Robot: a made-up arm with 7 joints. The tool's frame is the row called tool.
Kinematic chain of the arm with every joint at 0, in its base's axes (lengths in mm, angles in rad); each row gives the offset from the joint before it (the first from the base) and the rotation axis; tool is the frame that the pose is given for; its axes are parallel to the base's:
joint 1: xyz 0 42.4 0 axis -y
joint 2: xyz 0 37.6 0 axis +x
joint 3: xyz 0 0 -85.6 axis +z
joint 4: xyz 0 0 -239.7 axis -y
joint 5: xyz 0 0 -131.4 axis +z
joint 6: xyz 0 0 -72.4 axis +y
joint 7: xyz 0 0 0 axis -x
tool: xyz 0 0 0
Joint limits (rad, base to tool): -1.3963..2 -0.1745..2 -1.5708..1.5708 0..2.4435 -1.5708..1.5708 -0.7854..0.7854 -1.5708..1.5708
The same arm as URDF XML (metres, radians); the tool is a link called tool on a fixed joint. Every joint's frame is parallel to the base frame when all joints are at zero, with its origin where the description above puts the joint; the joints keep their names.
<robot name="arm">
<link name="base"/>
<link name="link1"/>
<link name="link2"/>
<link name="link3"/>
<link name="link4"/>
<link name="link5"/>
<link name="link6"/>
<link name="link7"/>
<link name="tool"/>
<joint name="joint 1" type="revolute"><parent link="base"/><child link="link1"/><origin xyz="0 0.0424 0" rpy="0 0 0"/><axis xyz="0 -1 0"/><limit lower="-1.3963" upper="2"/></joint>
<joint name="joint 2" type="revolute"><parent link="link1"/><child link="link2"/><origin xyz="0 0.0376 0" rpy="0 0 0"/><axis xyz="1 0 0"/><limit lower="-0.1745" upper="2"/></joint>
<joint name="joint 3" type="revolute"><parent link="link2"/><child link="link3"/><origin xyz="0 0 -0.0856" rpy="0 0 0"/><axis xyz="0 0 1"/><limit lower="-1.5708" upper="1.5708"/></joint>
<joint name="joint 4" type="revolute"><parent link="link3"/><child link="link4"/><origin xyz="0 0 -0.2397" rpy="0 0 0"/><axis xyz="0 -1 0"/><limit lower="0" upper="2.4435"/></joint>
<joint name="joint 5" type="revolute"><parent link="link4"/><child link="link5"/><origin xyz="0 0 -0.1314" rpy="0 0 0"/><axis xyz="0 0 1"/><limit lower="-1.5708" upper="1.5708"/></joint>
<joint name="joint 6" type="revolute"><parent link="link5"/><child link="link6"/><origin xyz="0 0 -0.0724" rpy="0 0 0"/><axis xyz="0 1 0"/><limit lower="-0.7854" upper="0.7854"/></joint>
<joint name="joint 7" type="revolute"><parent link="link6"/><child link="link7"/><origin xyz="0 0 0" rpy="0 0 0"/><axis xyz="-1 0 0"/><limit lower="-1.5708" upper="1.5708"/></joint>
<joint name="tool_joint" type="fixed"><parent link="link7"/><child link="tool"/><origin xyz="0 0 0" rpy="0 0 0"/></joint>
</robot>

